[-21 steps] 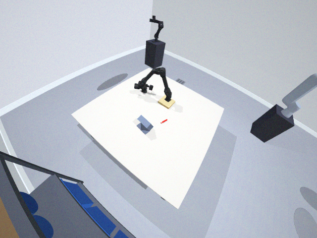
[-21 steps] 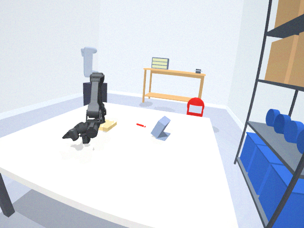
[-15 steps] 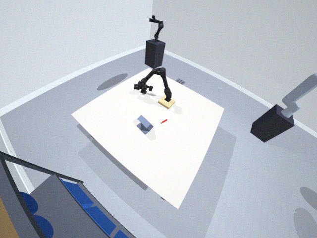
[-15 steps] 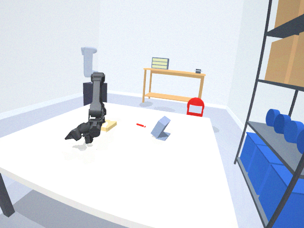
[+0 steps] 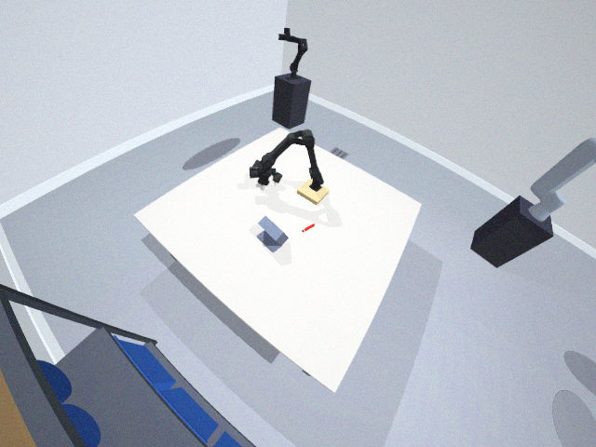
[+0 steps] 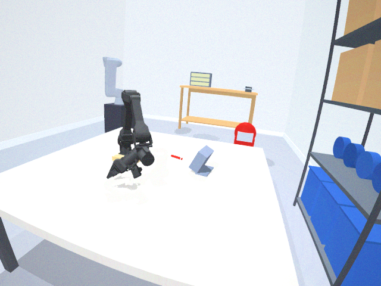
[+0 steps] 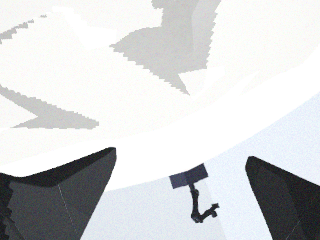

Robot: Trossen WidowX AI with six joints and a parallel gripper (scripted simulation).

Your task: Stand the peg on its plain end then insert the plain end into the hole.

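The red peg is 460 mm to the left of my gripper tip, 140 mm ahead of it and 30 mm below it. Round my gripper tip: sloped panel 370 mm to the left, 310 mm ahead, 30 mm above.
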